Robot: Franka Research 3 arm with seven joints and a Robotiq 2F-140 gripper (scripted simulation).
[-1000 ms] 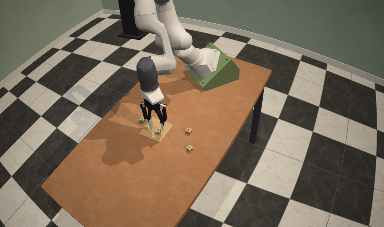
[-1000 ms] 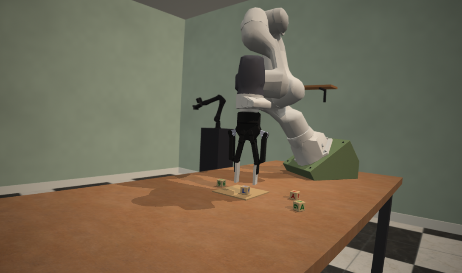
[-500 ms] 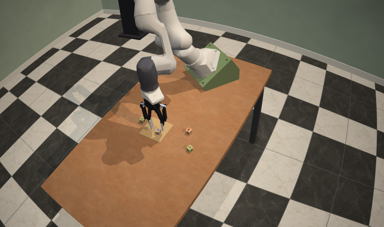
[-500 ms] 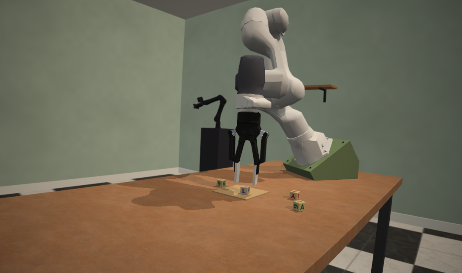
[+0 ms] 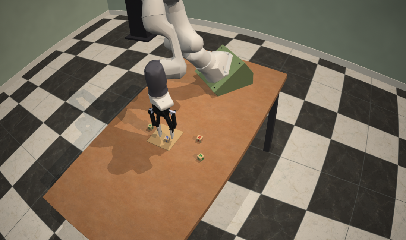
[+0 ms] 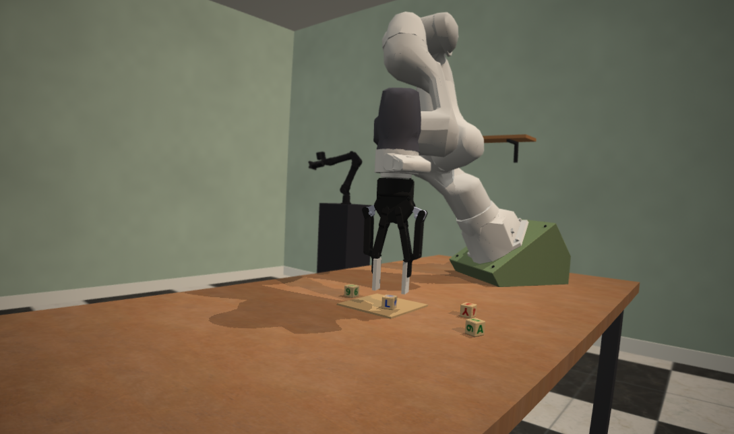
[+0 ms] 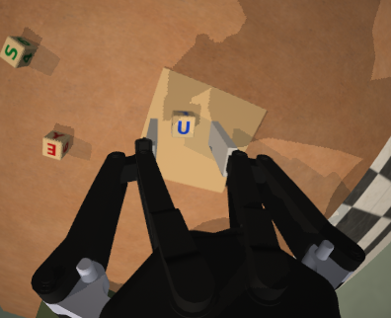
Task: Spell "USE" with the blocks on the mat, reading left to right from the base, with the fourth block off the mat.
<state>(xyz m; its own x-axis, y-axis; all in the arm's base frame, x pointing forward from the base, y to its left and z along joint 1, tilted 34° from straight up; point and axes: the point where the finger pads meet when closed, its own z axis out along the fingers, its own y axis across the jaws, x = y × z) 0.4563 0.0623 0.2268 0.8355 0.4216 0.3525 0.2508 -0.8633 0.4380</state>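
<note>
My gripper is now 50 mm above the U block. From my hand the other things lie so: E block: 140 mm to the left, 80 mm behind, 60 mm below; then mat: 70 mm below, 30 mm to the right, 20 mm behind; then green P block: 130 mm to the right, 60 mm below, 30 mm behind.
</note>
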